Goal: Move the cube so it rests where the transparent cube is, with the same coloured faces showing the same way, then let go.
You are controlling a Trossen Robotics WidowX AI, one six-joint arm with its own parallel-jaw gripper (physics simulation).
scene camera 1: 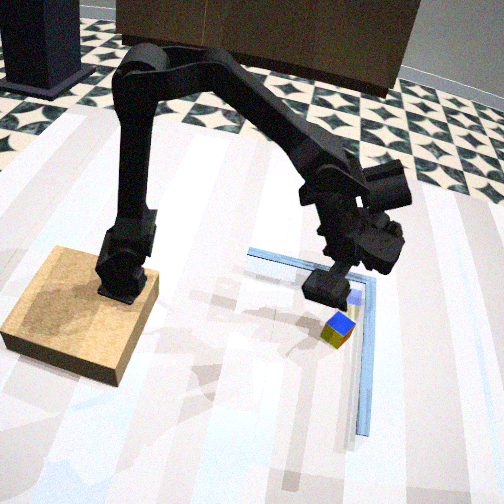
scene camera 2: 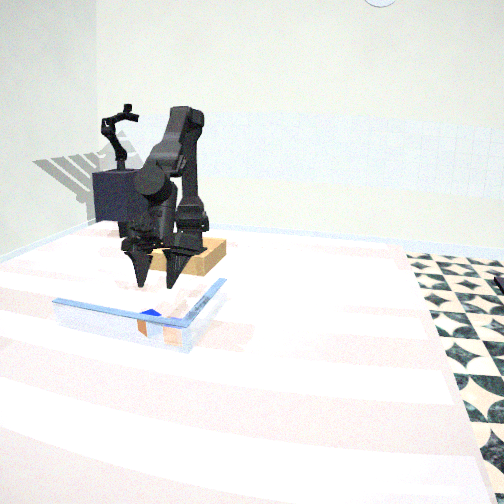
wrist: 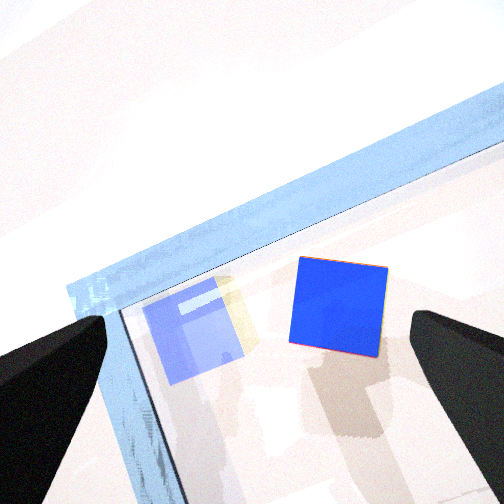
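Observation:
The cube point(scene camera 1: 340, 328) lies on the table inside the corner of a pale blue L-shaped rail point(scene camera 1: 366, 340), blue face up, with yellow and orange sides. In the wrist view the cube point(wrist: 338, 305) sits between my fingers and below them. The transparent cube point(wrist: 196, 326) is faint blue with a pale yellow side, tucked in the rail corner to the cube's left; it also shows in scene camera 1 point(scene camera 1: 356, 297). My gripper point(scene camera 1: 335, 285) hangs open just above the cube and holds nothing. In scene camera 2 the cube point(scene camera 2: 149, 316) shows behind the rail.
The arm stands on a wooden block point(scene camera 1: 82, 311) at the left. The rail point(scene camera 2: 140, 318) forms a low wall on two sides of the cube. A dark cabinet point(scene camera 1: 270, 35) stands at the back, beyond the checkered floor.

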